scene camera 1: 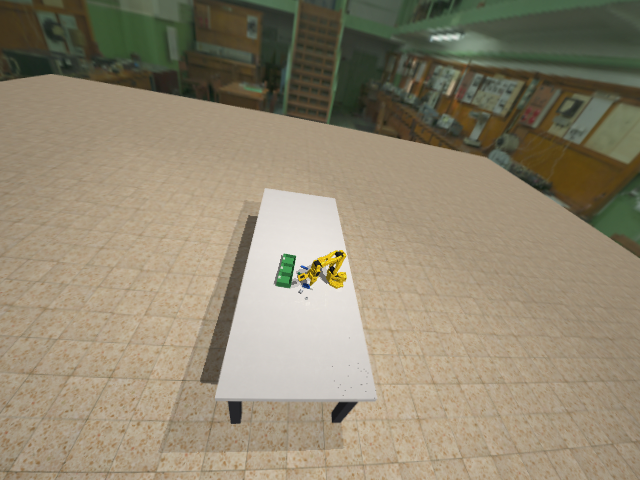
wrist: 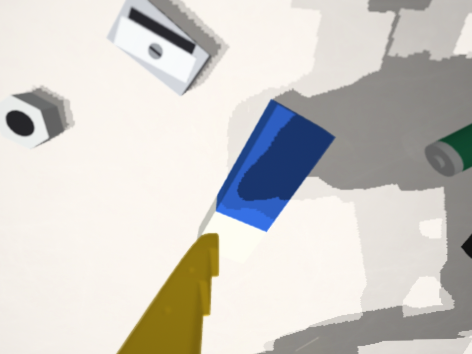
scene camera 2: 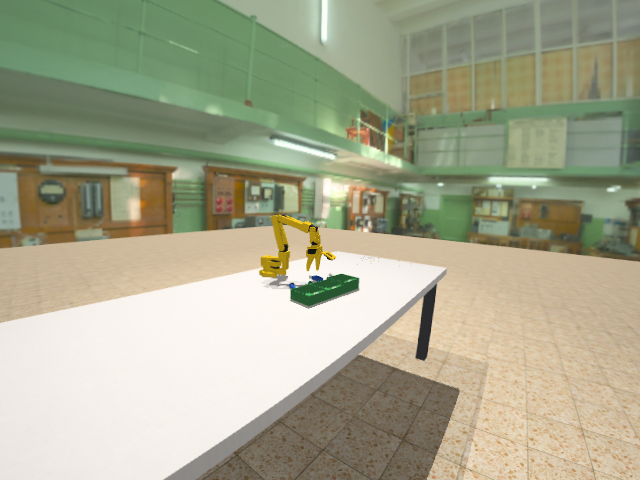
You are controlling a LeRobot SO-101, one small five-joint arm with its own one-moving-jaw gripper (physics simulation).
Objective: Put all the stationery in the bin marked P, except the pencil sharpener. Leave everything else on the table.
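Places are measured from the arm's base along level axes (x ahead, y left, z up), in metres.
Pixels of known places: end effector, tool point: (scene camera 1: 309, 284) (wrist: 218, 248) (scene camera 2: 317, 269); arm's base, origin of the base link: (scene camera 1: 332, 281) (scene camera 2: 276, 275).
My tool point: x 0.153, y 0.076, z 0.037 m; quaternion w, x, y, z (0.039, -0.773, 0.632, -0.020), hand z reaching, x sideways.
For each thing: its top centre in the pictures, then the offset to it from my tool point. "*": a spot on its surface instead.
- blue eraser with a white end, middle of its top: (wrist: 257, 198) (scene camera 2: 315, 276) (scene camera 1: 308, 285) 0.005 m ahead, 0.013 m right, 0.024 m down
- silver pencil sharpener, middle of its top: (wrist: 158, 46) (scene camera 1: 301, 290) 0.048 m ahead, 0.027 m left, 0.025 m down
- green three-compartment bin unit, middle of its top: (scene camera 2: 327, 282) (scene camera 1: 287, 267) 0.138 m ahead, 0.122 m right, 0.003 m up
- silver hex nut, middle of its top: (wrist: 20, 123) (scene camera 1: 306, 297) 0.016 m ahead, 0.072 m left, 0.028 m down
- green cylinder with a grey end, surface spot: (wrist: 457, 152) * 0.036 m ahead, 0.079 m right, 0.024 m down
- black object, surface spot: (wrist: 468, 246) * 0.010 m back, 0.129 m right, 0.034 m down
- blue cylinder, middle of its top: (scene camera 2: 293, 285) (scene camera 1: 304, 266) 0.027 m ahead, 0.167 m right, 0.023 m down
A blue eraser with a white end (scene camera 1: 306, 286) (scene camera 2: 316, 278) (wrist: 275, 167) lies flat on the table. The gripper (scene camera 1: 310, 282) (scene camera 2: 312, 267) is open and empty above it. In the wrist view, its one visible notched jaw (wrist: 192, 290) has its tip at the eraser's white end; the moving jaw is out of the picture. The silver pencil sharpener (scene camera 1: 300, 291) (wrist: 160, 47) lies apart from the eraser. The green three-compartment bin unit (scene camera 1: 279, 284) (scene camera 2: 326, 296) stands beside the objects; its letters are unreadable.
A silver hex nut (scene camera 1: 306, 298) (wrist: 37, 120) lies beyond the sharpener. A green cylinder with a grey end (wrist: 457, 152) and part of a black object (wrist: 468, 246) show at the right in the wrist view. A blue cylinder (scene camera 1: 303, 267) (scene camera 2: 292, 285) lies near the bins.
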